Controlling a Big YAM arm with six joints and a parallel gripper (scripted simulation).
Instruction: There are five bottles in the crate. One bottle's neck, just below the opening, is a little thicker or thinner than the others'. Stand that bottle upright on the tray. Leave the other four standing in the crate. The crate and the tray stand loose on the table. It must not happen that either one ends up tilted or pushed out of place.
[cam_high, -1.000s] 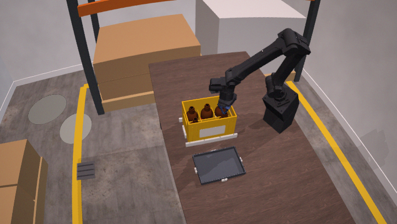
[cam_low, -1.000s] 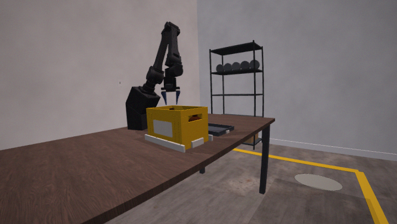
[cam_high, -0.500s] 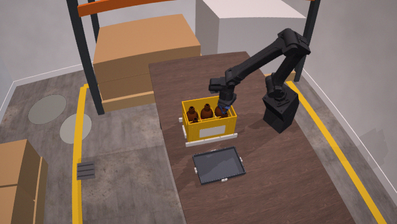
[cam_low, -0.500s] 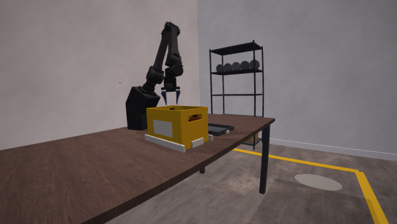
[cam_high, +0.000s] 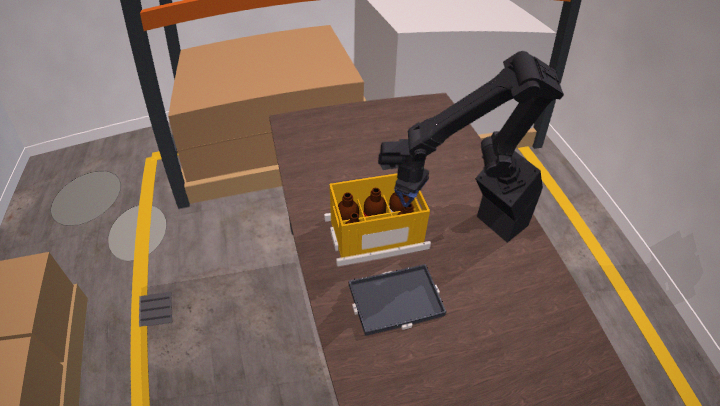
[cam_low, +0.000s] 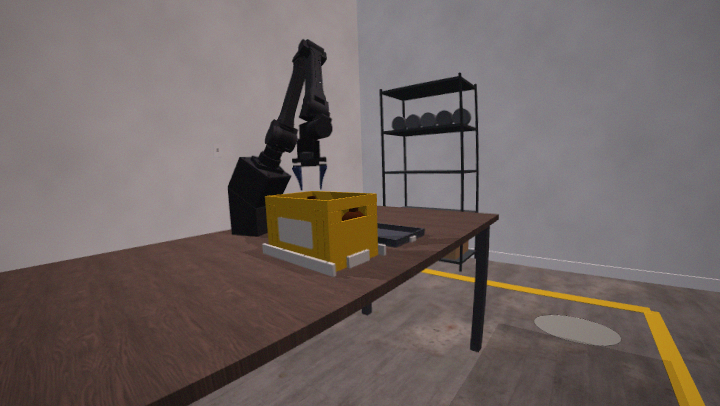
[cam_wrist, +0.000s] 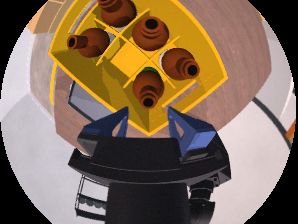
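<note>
The yellow crate lies 9 cm ahead of my hand, 3 cm to the right of it and 11 cm below it. Also, from my hand: glass bottle (17 cm ahead, 3 cm to the left, 10 cm below); dark tray (6 cm ahead, 24 cm to the left, 18 cm below).
</note>
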